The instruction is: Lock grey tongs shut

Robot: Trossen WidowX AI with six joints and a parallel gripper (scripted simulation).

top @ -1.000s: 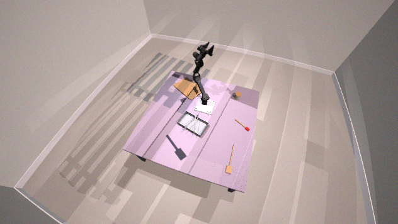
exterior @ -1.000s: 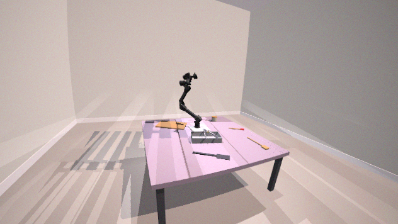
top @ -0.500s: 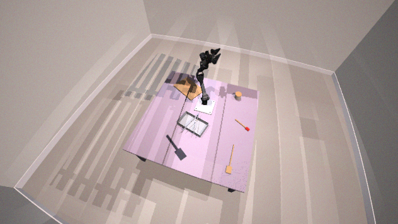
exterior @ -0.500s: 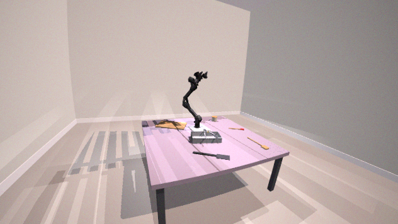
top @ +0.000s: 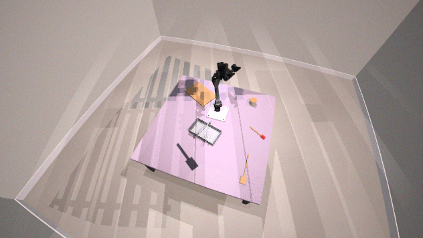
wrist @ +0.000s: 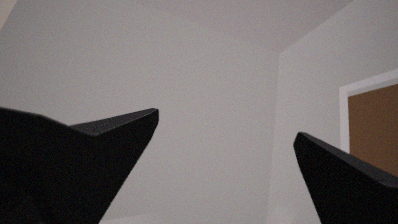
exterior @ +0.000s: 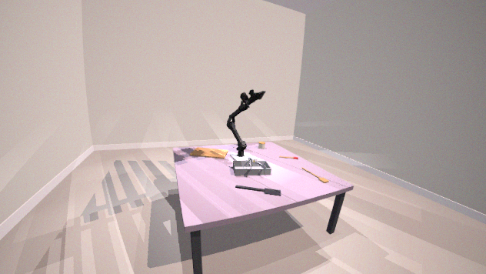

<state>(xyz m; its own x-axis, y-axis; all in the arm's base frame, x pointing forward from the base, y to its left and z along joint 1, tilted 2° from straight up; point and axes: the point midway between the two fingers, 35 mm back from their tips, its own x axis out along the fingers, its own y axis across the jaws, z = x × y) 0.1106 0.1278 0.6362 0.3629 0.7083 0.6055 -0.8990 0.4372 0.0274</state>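
Right now the grey roasting tin is 220 mm ahead of my gripper tip, 240 mm to the right of it and 650 mm below it. From my gripper tip the other things lie so: red-tipped tool 140 mm ahead, 330 mm to the left, 670 mm below; round pot 280 mm behind, 250 mm to the left, 640 mm below; wooden board 320 mm behind, 410 mm to the right, 670 mm below.
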